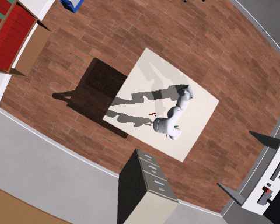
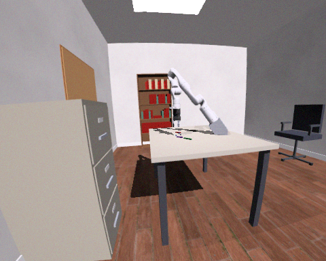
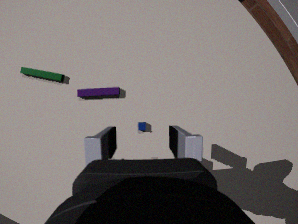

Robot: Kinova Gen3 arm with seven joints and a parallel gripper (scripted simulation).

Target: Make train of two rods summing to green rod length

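My hand is 8 cm past the red rod, 14 cm to the left of it and 10 cm above it. The rest, counted from my hand: green rod: 5 cm behind, 17 cm to the left, 10 cm below; grey rod: 6 cm behind, 2 cm to the right, 10 cm below; purple rod: 1 cm behind, 8 cm to the left, 10 cm below.
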